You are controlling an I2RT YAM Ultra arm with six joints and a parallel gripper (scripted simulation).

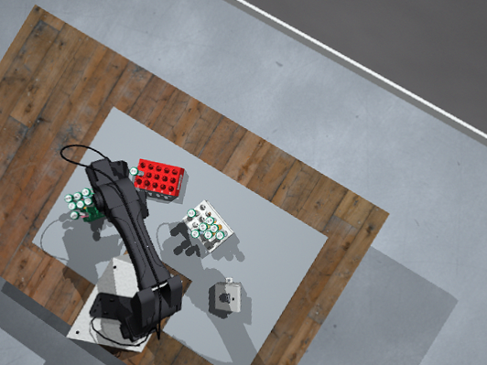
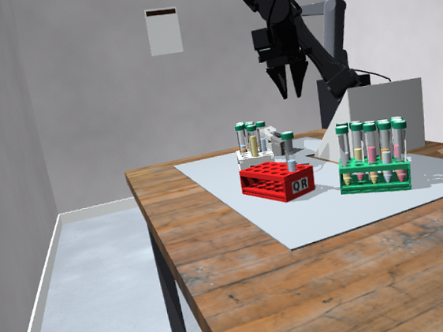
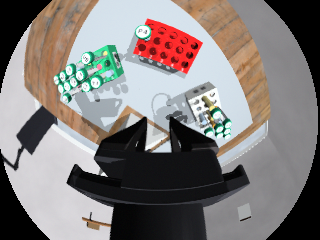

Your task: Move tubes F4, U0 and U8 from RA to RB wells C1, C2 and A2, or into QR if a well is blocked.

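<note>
My gripper is now 120 mm to the left of the tube with yellow filling, 120 mm above it and 50 mm short of it. The rest, counted from my hand: red rack QR 160 mm below, 90 mm ahead, 40 mm to the left; tube 120 mm below, 80 mm to the left, 80 mm ahead; white rack RB 160 mm to the right, 160 mm below, 20 mm ahead.
</note>
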